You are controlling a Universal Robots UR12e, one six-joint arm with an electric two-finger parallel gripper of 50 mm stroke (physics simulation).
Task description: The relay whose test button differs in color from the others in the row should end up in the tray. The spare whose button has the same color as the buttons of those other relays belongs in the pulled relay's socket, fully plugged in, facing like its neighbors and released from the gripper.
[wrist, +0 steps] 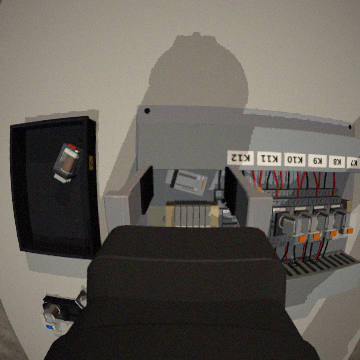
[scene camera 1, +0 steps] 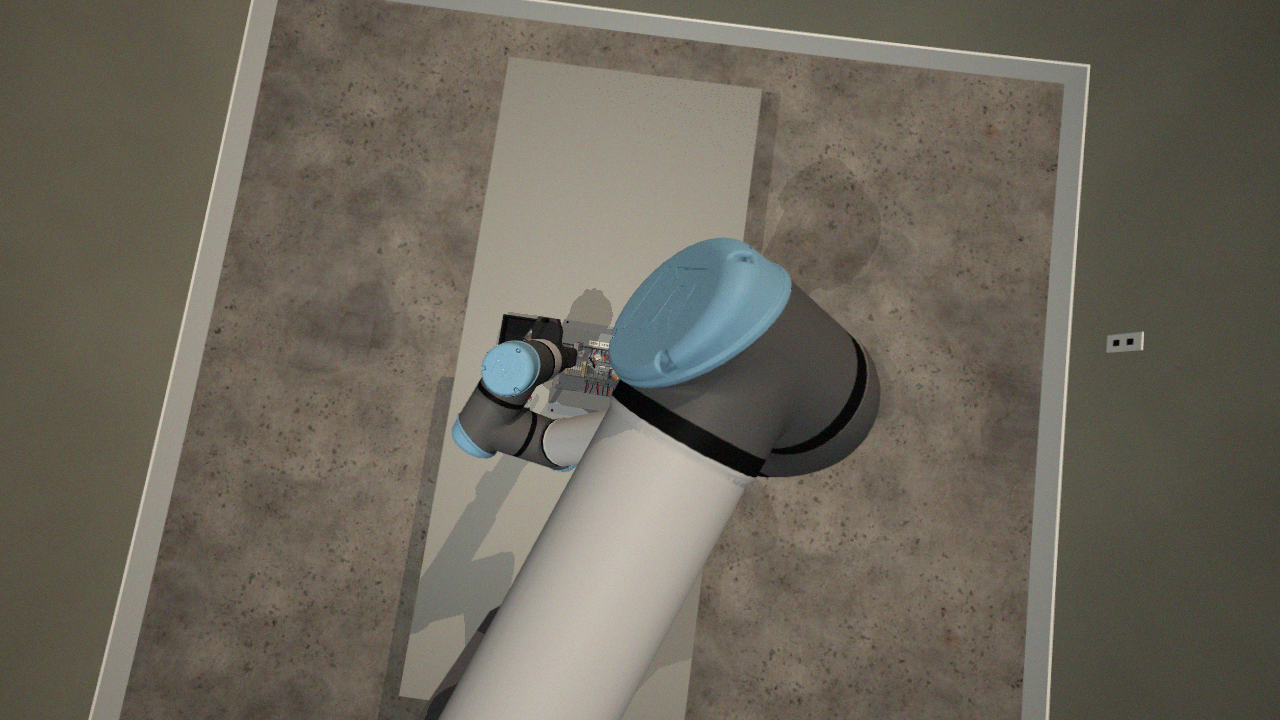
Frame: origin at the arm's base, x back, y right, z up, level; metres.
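Seen in the pictures: gripper, fingertip midpoint: [wrist: 188, 180] [scene camera 1: 570, 344].
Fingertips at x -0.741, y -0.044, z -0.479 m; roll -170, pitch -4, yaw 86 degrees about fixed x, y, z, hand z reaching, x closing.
Offsets run from my fingertips to a thing's middle. "spot": to the spot under its first point.
A relay with a red button @[dx -0.019, dy -0.134, dz -0.096 m] [wrist: 67, 161] lies tilted in the black tray @[dx +0.010, dy -0.160, dz -0.095 m] [wrist: 92, 225] [scene camera 1: 503, 328], left in the wrist view. Several relays with orange buttons @[dx +0.068, dy +0.168, dz -0.065 m] [wrist: 322, 220] stand in the row at the right, buttons toward the lower edge. A spare with a blue button @[dx +0.198, dy -0.202, dz -0.086 m] [wrist: 51, 316] is in a black holder @[dx +0.199, dy -0.171, dz -0.101 m] [wrist: 68, 309] at lower left; another spare @[dx +0.163, dy -0.135, dz -0.099 m] [wrist: 82, 298] beside it is partly hidden by the gripper, its button unseen. My gripper [wrist: 188, 180] [scene camera 1: 570, 358] is open and empty, above the cabinet left of the visible relays. Its right finger hides the row's left end, where a small orange patch @[spot: dx +0.022, dy +0.079, dz -0.068 m] [wrist: 259, 190] shows.
The grey cabinet @[dx -0.020, dy +0.108, dz -0.080 m] [wrist: 185, 142] [scene camera 1: 586, 331] carries labels K12 to K7, upside down. Between the fingers are a light grey part @[dx +0.009, dy +0.003, dz -0.096 m] [wrist: 187, 181] and a terminal block @[dx +0.058, dy +0.009, dz -0.084 m] [wrist: 192, 215]. Red and black wires and a slotted duct @[dx +0.147, dy +0.097, dz -0.080 m] [wrist: 320, 265] flank the row. The arm covers part of the cabinet in the scene view.
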